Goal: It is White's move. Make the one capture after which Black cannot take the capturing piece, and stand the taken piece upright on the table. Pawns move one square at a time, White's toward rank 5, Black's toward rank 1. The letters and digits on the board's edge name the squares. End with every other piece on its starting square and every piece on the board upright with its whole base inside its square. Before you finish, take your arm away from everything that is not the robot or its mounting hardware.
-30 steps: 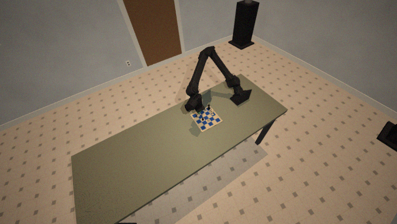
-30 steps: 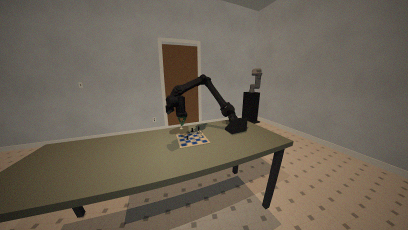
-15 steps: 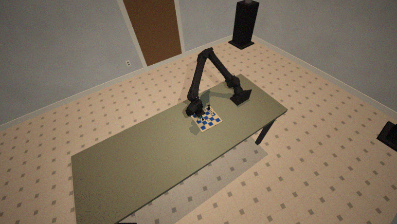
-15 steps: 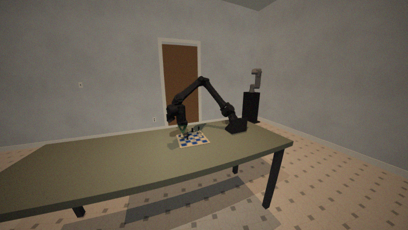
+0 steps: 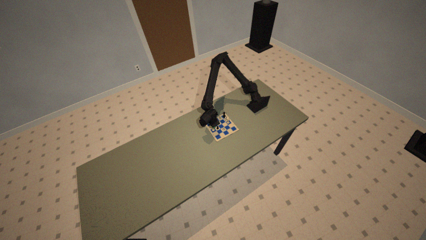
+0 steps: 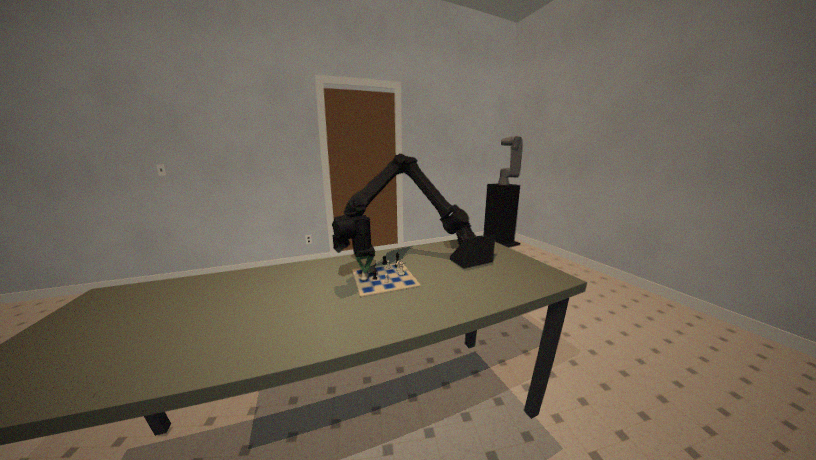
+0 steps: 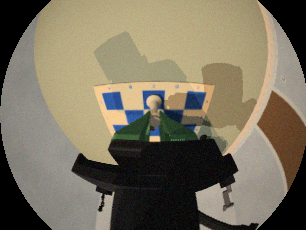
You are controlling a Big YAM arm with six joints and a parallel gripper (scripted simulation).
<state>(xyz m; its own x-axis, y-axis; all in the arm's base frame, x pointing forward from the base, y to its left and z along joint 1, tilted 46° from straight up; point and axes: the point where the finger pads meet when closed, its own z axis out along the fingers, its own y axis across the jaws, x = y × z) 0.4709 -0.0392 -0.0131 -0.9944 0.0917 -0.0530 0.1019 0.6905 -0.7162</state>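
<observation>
Right now the white chess piece is 1 cm below my hand and 1 cm ahead of it. Also, from my hand: blue-and-cream chessboard 7 cm behind, 4 cm below, 1 cm to the left.
</observation>
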